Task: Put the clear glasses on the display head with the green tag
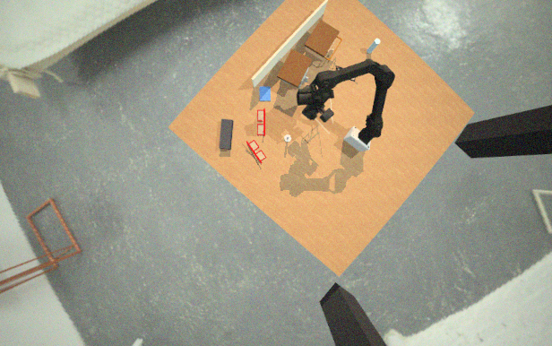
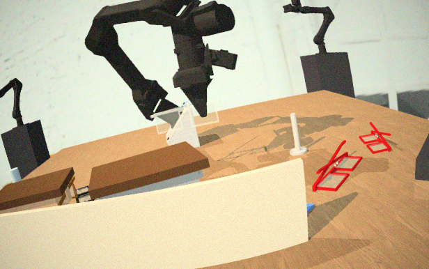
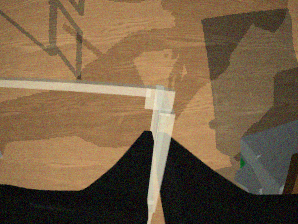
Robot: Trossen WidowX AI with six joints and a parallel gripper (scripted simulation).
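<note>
The grey stand lies 10 mm ahead of my gripper tip, 180 mm to the left of it and 90 mm below it. Also, from my gripper tip: blue tag (260 mm ahead, 60 mm to the left, 110 mm below); cream wall panel (320 mm ahead, 230 mm to the right, 60 mm below); brown display head (170 mm ahead, 340 mm to the right, 60 mm below).
</note>
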